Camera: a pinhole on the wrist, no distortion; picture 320 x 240 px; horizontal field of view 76.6 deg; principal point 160.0 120.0 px. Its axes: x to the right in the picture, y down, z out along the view. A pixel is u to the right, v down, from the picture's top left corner.
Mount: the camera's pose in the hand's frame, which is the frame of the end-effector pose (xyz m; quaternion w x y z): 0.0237 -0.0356 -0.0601 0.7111 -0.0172 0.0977 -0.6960
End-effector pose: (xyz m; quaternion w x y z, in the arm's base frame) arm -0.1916 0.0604 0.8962 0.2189 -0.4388 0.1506 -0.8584
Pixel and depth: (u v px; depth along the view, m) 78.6 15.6 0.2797
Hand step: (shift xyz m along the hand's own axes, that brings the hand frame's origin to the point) -0.0743 0.0404 0.2501
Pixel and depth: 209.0 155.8 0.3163
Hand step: 0.1313 -0.1452 0.2322
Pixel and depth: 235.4 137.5 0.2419
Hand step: 0.0848 -0.1514 0.1633
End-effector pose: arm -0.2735 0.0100 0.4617 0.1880 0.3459 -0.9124 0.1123
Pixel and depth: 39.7 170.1 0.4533
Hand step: 0.2049 0.1846 0.3972
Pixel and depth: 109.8 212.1 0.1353
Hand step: 0.1060 -0.0155 0.0665
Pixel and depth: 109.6 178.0 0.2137
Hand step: 0.1182 -0.0048 0.1457
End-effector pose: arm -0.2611 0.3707 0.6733 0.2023 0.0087 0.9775 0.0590
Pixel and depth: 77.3 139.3 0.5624
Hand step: 0.1654 0.1313 0.5090
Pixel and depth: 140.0 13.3 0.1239
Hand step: -0.0206 -0.0393 0.0732
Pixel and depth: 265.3 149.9 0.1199
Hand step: 0.0614 -0.1103 0.0474
